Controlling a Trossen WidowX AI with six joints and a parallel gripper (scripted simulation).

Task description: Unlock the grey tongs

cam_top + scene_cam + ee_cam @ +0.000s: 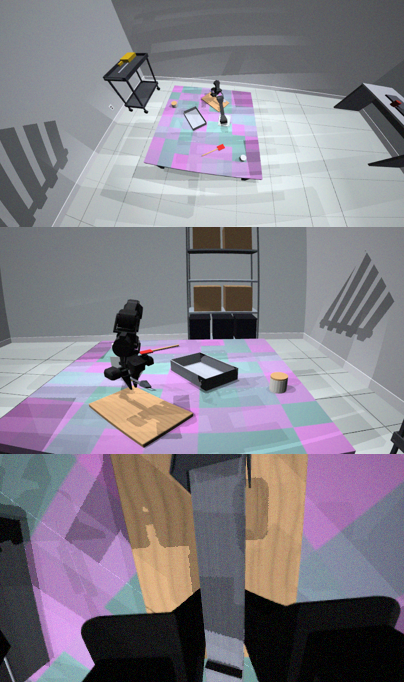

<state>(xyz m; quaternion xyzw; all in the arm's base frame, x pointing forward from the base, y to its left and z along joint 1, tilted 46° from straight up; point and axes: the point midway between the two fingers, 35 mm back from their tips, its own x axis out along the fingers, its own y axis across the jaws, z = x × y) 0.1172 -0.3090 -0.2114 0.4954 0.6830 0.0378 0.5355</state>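
My gripper tip is 90 mm above the wooden board. The rest, counted from my gripper tip: red spatula 50 mm behind, 750 mm to the left, 100 mm below; roasting tin 260 mm ahead, 350 mm to the left, 70 mm below; cork-lidded jar 590 mm ahead, 160 mm to the left, 70 mm below.
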